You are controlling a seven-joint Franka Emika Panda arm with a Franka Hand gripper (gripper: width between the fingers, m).
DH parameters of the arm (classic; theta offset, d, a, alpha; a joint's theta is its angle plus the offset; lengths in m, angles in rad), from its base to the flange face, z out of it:
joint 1: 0 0.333 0 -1.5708
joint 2: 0 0 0 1.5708
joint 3: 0 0.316 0.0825 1.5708
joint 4: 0 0 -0.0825 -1.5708
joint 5: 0 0.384 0 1.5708
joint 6: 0 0 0.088 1.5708
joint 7: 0 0.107 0 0
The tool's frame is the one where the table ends.
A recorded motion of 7 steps. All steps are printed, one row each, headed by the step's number.
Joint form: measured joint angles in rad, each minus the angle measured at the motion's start. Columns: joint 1, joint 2, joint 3, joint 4, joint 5, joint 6, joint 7.
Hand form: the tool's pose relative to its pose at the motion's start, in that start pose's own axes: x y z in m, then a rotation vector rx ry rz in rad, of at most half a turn. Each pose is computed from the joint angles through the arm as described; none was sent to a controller.
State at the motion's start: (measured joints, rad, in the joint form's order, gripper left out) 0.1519 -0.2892 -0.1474 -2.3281 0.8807 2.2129 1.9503
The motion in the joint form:
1: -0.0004 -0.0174 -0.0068 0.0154 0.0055 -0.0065 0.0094
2: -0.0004 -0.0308 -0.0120 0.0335 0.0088 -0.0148 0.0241
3: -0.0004 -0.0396 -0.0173 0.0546 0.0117 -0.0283 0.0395
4: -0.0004 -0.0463 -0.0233 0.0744 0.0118 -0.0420 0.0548
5: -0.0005 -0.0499 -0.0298 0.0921 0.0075 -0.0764 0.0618
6: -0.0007 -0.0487 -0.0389 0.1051 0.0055 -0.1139 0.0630
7: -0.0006 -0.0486 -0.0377 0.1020 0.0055 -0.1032 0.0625
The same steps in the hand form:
1: -0.0085 0.0026 -0.0132 0.0069 -0.0281 -0.0017
2: -0.0173 0.0054 -0.0252 0.0114 -0.0519 -0.0005
3: -0.0260 0.0078 -0.0361 0.0110 -0.0718 0.0018
4: -0.0333 0.0096 -0.0460 0.0104 -0.0873 0.0049
5: -0.0380 0.0124 -0.0524 -0.0084 -0.0869 -0.0001
6: -0.0394 0.0131 -0.0560 -0.0324 -0.0813 -0.0019
7: -0.0389 0.0123 -0.0554 -0.0247 -0.0832 -0.0009

